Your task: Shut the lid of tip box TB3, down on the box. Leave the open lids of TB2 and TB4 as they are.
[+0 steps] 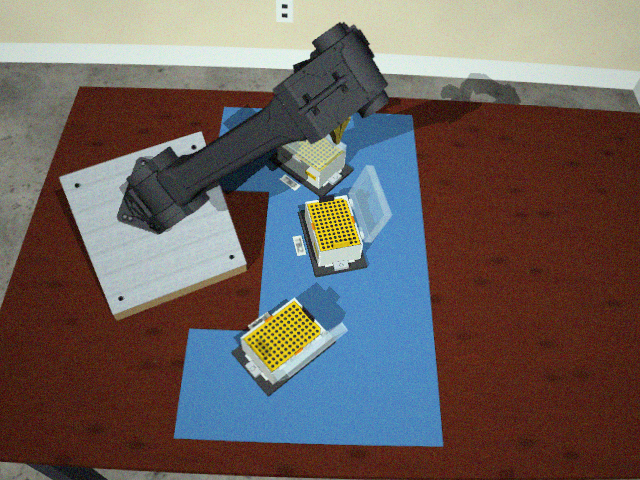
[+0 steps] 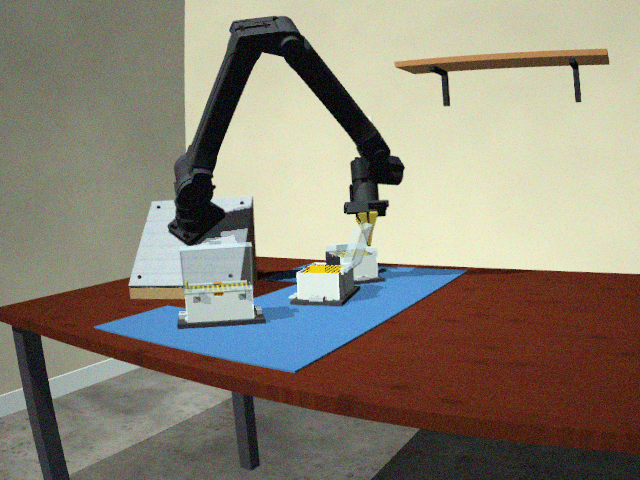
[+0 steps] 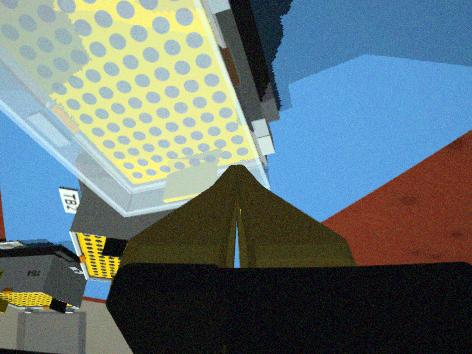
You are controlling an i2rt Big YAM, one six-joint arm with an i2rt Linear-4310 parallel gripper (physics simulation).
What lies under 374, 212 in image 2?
My gripper.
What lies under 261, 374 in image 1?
A tip box.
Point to a tip box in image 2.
At 315, 289
